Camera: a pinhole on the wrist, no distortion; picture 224 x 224 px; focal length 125.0 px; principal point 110.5 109.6 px. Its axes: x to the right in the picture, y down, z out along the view. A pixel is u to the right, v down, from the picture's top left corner.
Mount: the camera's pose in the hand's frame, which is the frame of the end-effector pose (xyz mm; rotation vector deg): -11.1 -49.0 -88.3 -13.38 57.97 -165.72
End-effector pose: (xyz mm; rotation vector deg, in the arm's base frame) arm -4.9 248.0 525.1 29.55 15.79 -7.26
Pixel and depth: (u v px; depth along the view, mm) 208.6 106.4 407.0
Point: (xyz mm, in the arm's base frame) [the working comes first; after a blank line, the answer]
In the camera's frame: 319.4 -10.4 407.0

-252.2 -157.5 673.0
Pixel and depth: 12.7 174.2 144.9
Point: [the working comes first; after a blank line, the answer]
In the camera's frame: -113.4 74.9 144.9

72.3 101.8 371.8
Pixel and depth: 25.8 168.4 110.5
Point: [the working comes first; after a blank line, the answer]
In the camera's frame: -74.9 52.0 110.5

35.1 137.7 394.5
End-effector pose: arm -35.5 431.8 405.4 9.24 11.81 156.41
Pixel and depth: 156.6 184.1 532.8
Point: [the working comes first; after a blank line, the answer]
In the camera's frame: 196.5 317.5 532.8

332.8 994.1 434.2
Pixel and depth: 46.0 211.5 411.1
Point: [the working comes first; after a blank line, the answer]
In the camera's frame: -212.1 335.1 411.1

-80.2 1028.9 332.6
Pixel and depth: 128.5 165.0 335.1
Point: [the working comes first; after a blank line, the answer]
In the camera's frame: 48.3 148.5 335.1

119.7 784.0 424.6
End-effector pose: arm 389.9 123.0 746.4 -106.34 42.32 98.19
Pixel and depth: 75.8 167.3 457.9
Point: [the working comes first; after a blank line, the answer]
In the camera's frame: -127.1 211.4 457.9

646.7 542.4 545.5
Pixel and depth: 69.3 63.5 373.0
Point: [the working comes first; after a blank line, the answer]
In the camera's frame: -122.9 -137.6 373.0

311.8 413.3 556.0
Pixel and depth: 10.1 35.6 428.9
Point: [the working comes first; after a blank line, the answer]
In the camera's frame: -344.5 -253.9 428.9

204.2 403.0 323.5
